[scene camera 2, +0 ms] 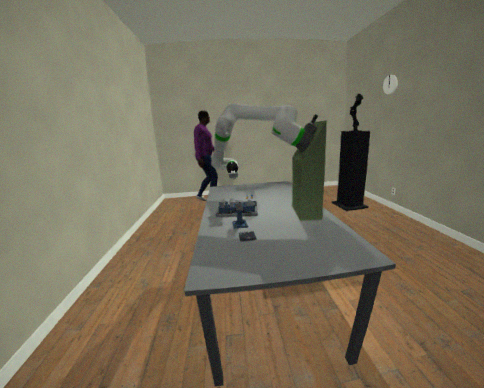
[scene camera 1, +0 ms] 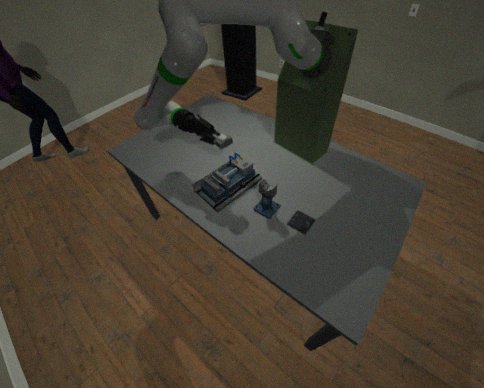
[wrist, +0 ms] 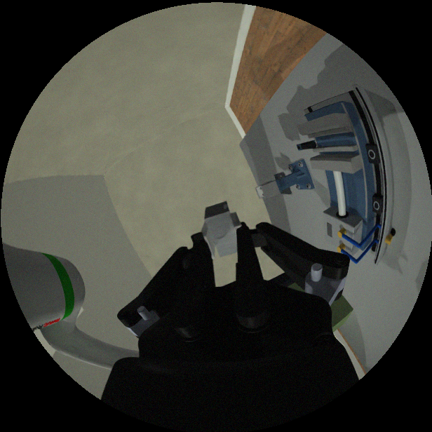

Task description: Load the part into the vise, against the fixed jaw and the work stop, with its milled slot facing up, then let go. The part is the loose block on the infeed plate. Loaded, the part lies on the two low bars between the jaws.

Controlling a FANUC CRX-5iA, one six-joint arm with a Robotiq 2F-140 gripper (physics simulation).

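Frame: origin at the arm's base, x right, y back, z down, level; millimetres.
Seen in the pictures: gripper, fingertip midpoint: (scene camera 2: pixel 233 175) (scene camera 1: pixel 226 142); arm's base, link origin: (scene camera 2: pixel 307 142) (scene camera 1: pixel 315 60).
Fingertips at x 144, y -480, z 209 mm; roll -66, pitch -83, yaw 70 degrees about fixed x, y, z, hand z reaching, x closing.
Observation:
Offsets run from my fingertips to a thing's top centre. "spot": to the spot under its first point. Level surfaces: height alone.
The part, a light grey block @[dz -20, dx +14, dy +2 mm] (scene camera 1: pixel 224 141) (scene camera 2: pixel 233 175) (wrist: pixel 221 234), is held in the air, tilted, with a dark face at its far end in the wrist view. Which way its slot faces I cannot tell. My gripper (scene camera 1: pixel 218 137) (wrist: pixel 222 225) is shut on it, pointing sideways and slightly down, off the hose end of the vise in scene camera 1. The vise (scene camera 1: pixel 227 180) (scene camera 2: pixel 237 207) (wrist: pixel 365 175) has a blue body and grey jaws standing apart; no block shows between them. A dark square plate @[dz +278, dx -374, dy +14 mm] (scene camera 1: pixel 301 222) (scene camera 2: pixel 247 236), seemingly the infeed plate, carries no block.
A blue stand (scene camera 1: pixel 267 202) (scene camera 2: pixel 240 218) (wrist: pixel 300 176) with a grey forked head stands between the vise and the dark plate. Blue hoses @[spot: dz +212, dx +73, dy +133 mm] (scene camera 1: pixel 235 158) (wrist: pixel 361 246) rise at the vise's cylinder end. A tall green block (scene camera 1: pixel 312 110) (scene camera 2: pixel 308 185) stands on the table @[dz +286 mm] (scene camera 1: pixel 370 210) (scene camera 2: pixel 290 255).

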